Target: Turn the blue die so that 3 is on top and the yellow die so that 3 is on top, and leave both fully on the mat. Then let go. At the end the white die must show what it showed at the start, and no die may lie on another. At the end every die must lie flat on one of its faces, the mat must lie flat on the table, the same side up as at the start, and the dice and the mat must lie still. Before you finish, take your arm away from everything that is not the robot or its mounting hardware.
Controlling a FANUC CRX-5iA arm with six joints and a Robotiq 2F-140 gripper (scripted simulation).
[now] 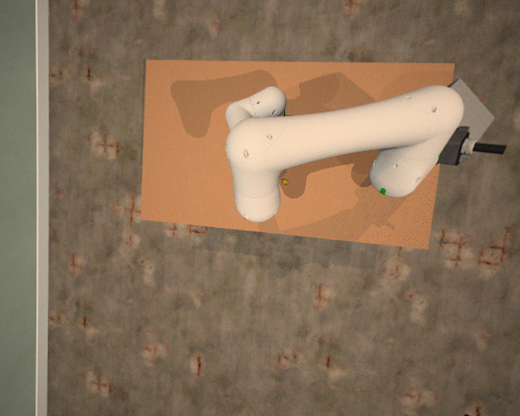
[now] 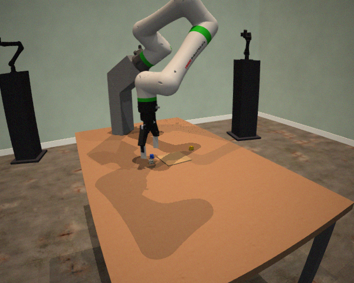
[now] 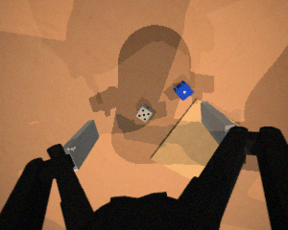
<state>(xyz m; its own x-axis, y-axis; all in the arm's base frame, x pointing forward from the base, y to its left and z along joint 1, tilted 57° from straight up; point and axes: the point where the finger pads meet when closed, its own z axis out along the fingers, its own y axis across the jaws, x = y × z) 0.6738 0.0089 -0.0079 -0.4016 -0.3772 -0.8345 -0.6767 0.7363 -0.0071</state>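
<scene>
My hand is 1 cm short of the white die and 5 cm above it. From my hand the other things lie so: blue die (6 cm behind, 1 cm to the left, 5 cm below); then yellow die (13 cm behind, 25 cm to the left, 5 cm below); then tan mat (3 cm behind, 13 cm to the left, 6 cm below).
</scene>
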